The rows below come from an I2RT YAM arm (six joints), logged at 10 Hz.
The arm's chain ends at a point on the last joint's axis. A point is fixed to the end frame.
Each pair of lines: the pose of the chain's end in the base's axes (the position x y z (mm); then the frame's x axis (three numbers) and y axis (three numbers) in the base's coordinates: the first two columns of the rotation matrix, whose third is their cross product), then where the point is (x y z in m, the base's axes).
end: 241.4 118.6 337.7 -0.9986 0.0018 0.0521 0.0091 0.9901 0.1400
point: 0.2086 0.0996 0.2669
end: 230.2 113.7 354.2 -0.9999 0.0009 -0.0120 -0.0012 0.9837 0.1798
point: 0.2021 0.0976 0.2808
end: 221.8 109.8 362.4 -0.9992 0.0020 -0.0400 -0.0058 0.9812 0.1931
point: 0.1957 0.0947 0.2880
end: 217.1 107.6 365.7 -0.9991 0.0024 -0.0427 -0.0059 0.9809 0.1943
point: 0.1912 0.0926 0.2912
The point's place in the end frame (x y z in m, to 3 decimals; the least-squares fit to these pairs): 0.029 -0.029 0.069
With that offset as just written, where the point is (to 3 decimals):
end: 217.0 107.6 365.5 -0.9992 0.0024 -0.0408 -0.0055 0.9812 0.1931
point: 0.191 0.093 0.291
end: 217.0 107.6 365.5 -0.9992 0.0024 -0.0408 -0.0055 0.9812 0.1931
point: 0.191 0.093 0.291
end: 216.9 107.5 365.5 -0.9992 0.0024 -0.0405 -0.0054 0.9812 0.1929
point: 0.191 0.092 0.291
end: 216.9 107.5 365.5 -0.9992 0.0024 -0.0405 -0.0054 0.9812 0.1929
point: 0.191 0.092 0.291
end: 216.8 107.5 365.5 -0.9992 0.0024 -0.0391 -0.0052 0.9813 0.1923
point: 0.191 0.092 0.291
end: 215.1 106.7 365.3 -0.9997 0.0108 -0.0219 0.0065 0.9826 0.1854
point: 0.188 0.091 0.292
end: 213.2 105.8 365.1 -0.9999 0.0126 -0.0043 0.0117 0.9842 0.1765
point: 0.184 0.090 0.292
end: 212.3 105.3 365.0 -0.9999 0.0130 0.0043 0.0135 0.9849 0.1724
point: 0.183 0.089 0.292
